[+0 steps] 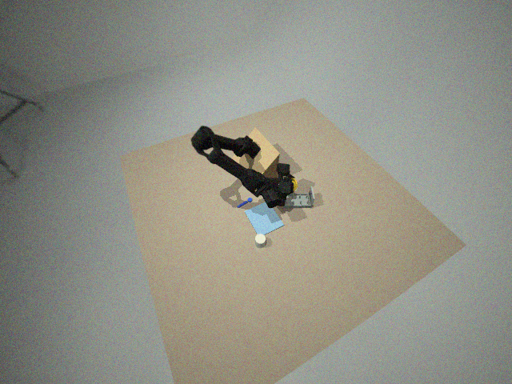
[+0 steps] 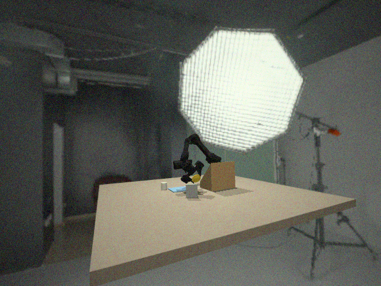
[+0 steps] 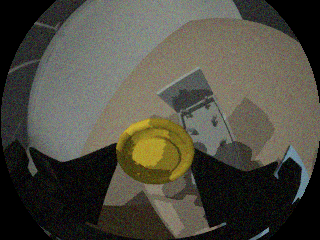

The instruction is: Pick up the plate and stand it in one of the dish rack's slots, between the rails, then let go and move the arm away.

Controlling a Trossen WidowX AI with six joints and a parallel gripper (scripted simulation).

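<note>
The grey dish rack is 40 mm ahead of my gripper tip and 70 mm below it. From my gripper tip the other things lie so: light blue mat: 40 mm ahead, 180 mm to the right, 90 mm below; then blue spoon: 80 mm behind, 210 mm to the right, 90 mm below; then plate: 10 mm to the right.
</note>
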